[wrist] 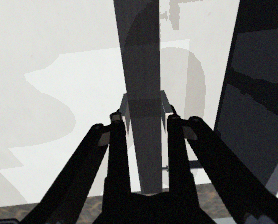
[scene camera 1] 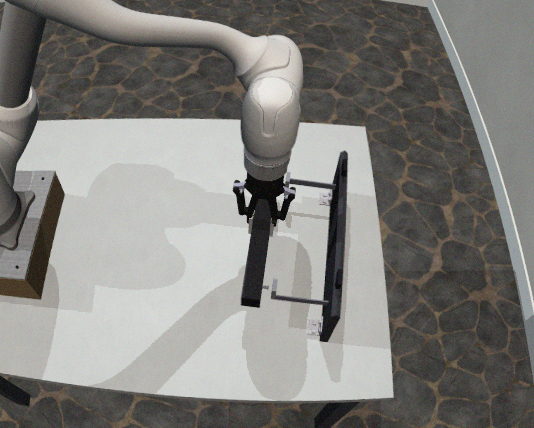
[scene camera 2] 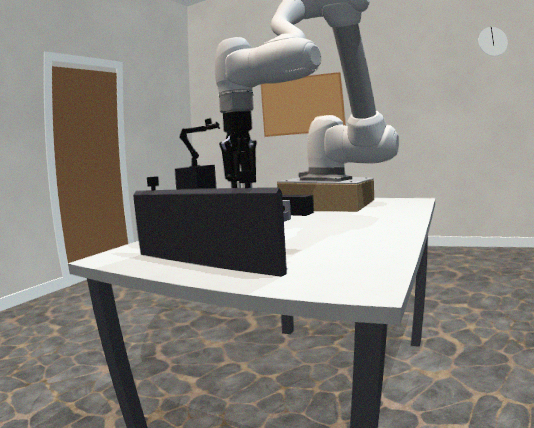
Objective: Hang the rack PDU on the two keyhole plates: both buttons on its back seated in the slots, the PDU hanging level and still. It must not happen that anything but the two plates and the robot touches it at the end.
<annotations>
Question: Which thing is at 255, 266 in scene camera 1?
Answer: A rack PDU.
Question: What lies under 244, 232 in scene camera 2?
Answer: A black panel.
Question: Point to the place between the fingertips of my gripper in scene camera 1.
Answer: At 261, 230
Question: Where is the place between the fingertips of my gripper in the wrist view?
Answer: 144, 100
</annotations>
